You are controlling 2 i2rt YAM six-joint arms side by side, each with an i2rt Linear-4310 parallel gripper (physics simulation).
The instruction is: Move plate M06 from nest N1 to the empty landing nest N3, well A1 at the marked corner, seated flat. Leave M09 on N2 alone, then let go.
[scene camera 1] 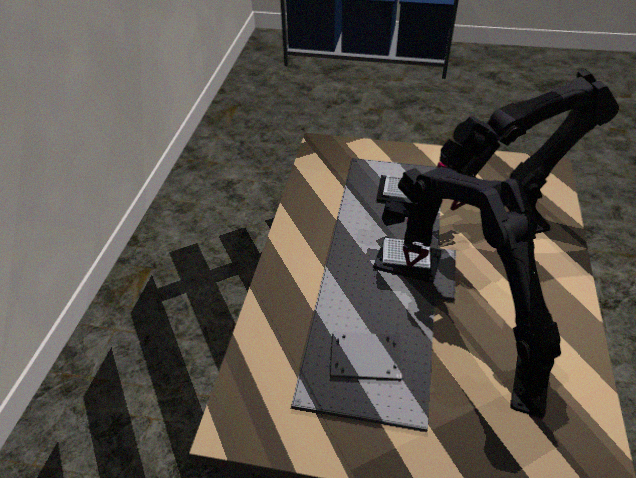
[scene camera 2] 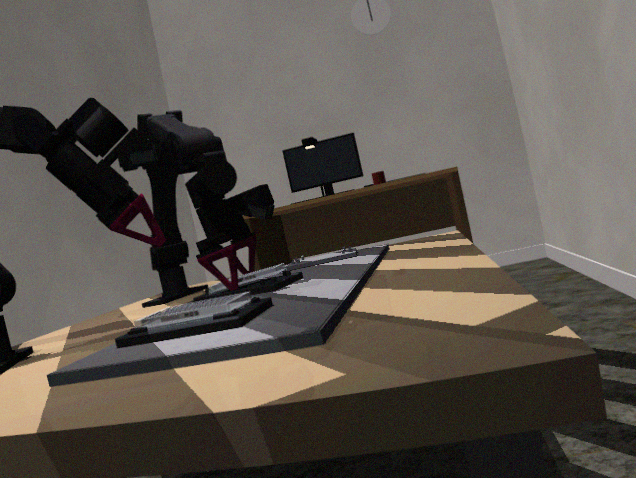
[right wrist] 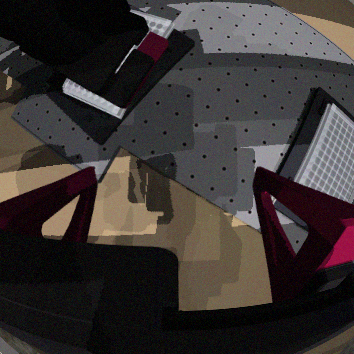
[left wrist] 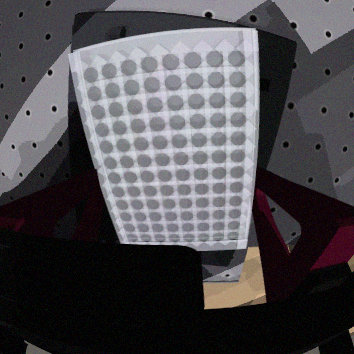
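Note:
Plate M06, a white 96-well plate, is at the middle nest N1. My left gripper is shut on its long sides; whether it touches the nest is unclear. Plate M09 lies on dark nest N2, at the far end in scene camera 1; its label is too blurred to read surely. Landing nest N3, a flat plate with small corner posts, is empty. My right gripper is open, above the table edge of the board.
The nests stand on a grey perforated board with a smaller grey piece beside N1. The striped light and shadow cross the wooden table. The right arm stands close behind the left arm in scene camera 1.

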